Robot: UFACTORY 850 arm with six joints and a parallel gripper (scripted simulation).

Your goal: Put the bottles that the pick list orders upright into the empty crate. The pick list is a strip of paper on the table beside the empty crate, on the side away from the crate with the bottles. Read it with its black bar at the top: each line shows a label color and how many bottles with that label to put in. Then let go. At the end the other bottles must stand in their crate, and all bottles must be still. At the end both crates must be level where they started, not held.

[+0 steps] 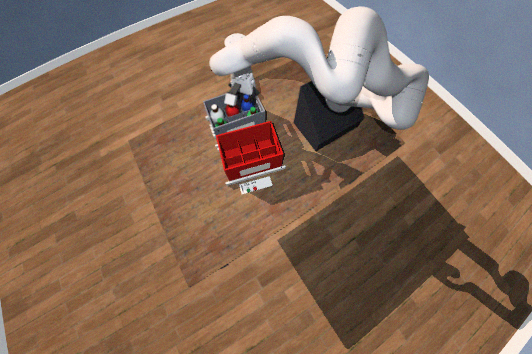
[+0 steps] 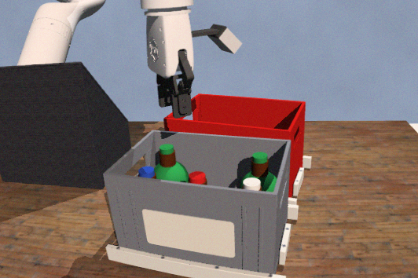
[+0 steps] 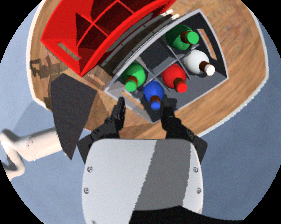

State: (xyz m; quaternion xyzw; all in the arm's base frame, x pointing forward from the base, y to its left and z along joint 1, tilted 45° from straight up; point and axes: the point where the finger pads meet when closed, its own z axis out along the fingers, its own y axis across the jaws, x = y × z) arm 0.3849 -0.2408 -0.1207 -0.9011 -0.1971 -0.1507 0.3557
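Now: the blue-capped bottle 5 cm behind my hand, 7 cm to the right of it and 17 cm below it. Also, from my hand: grey crate (4 cm ahead, 5 cm to the right, 17 cm below); then red-capped bottle (4 cm ahead, 9 cm to the right, 17 cm below); then green-capped bottle (14 cm ahead, 3 cm to the right, 17 cm below).
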